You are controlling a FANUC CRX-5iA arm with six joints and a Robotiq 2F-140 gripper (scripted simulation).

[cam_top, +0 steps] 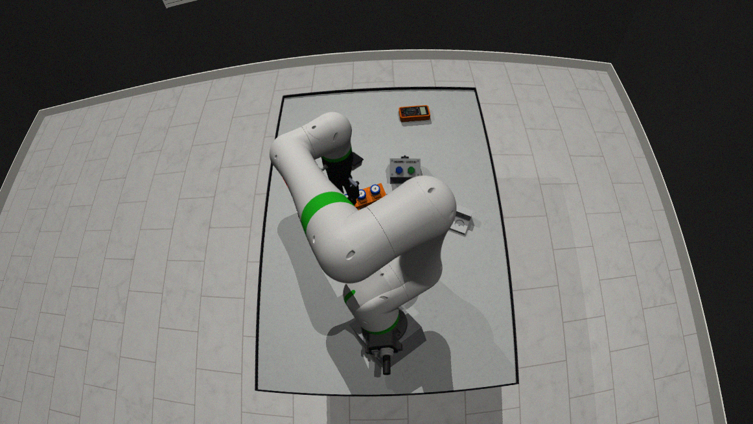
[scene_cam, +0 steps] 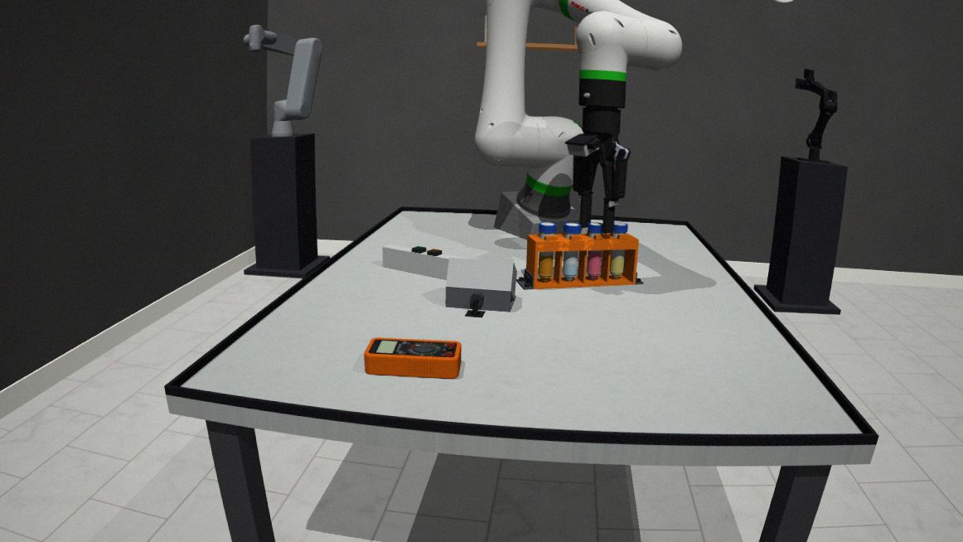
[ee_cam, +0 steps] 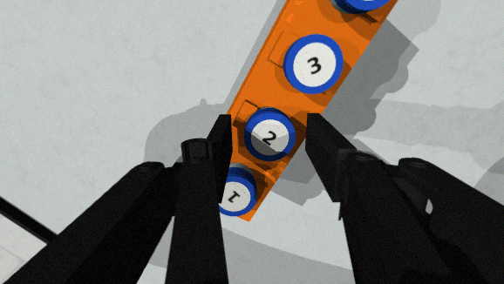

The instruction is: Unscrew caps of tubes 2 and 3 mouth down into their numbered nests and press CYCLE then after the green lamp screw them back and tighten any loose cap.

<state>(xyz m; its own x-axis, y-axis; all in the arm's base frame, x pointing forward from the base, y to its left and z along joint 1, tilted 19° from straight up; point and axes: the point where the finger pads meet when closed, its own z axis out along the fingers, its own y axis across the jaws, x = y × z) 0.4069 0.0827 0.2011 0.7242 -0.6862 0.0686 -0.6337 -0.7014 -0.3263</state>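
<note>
My gripper is now 3 cm above the cap 2. The rest, counted from my hand: cap 3: 2 cm ahead, 5 cm to the right, 3 cm below; then cap 1: 2 cm behind, 5 cm to the left, 3 cm below; then cap 4: 3 cm ahead, 10 cm to the right, 2 cm below.
</note>
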